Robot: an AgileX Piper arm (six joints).
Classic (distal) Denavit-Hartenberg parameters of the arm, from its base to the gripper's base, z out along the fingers. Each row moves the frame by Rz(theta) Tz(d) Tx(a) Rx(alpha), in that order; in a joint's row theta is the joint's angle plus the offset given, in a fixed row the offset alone. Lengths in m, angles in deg.
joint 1: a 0  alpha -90  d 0.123  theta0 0
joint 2: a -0.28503  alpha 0  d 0  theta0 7.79
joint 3: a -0.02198  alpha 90  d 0  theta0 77.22
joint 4: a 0  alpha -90  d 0.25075  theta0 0
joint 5: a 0  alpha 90  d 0  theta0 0
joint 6: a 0  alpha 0  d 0.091  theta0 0
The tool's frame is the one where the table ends.
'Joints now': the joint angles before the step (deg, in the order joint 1, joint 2, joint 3, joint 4, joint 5, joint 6). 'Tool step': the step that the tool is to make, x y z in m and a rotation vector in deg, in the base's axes. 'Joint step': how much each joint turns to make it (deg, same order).
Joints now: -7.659, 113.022, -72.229, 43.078, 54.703, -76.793
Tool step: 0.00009, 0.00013, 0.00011, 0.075, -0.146, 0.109
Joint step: 0.000, -0.001, 0.002, 0.152, -0.001, -0.242
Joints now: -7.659, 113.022, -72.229, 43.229, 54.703, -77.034
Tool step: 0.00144, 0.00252, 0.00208, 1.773, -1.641, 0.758
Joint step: 0.000, -0.001, 0.001, 2.736, 0.253, -2.737
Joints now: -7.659, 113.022, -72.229, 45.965, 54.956, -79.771
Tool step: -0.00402, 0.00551, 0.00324, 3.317, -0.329, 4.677
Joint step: 0.000, 0.000, -0.001, 2.437, 4.293, -4.545
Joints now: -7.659, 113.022, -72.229, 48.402, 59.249, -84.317
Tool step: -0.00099, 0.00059, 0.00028, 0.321, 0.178, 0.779
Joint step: 0.001, 0.000, -0.001, 0.000, 0.747, -0.427
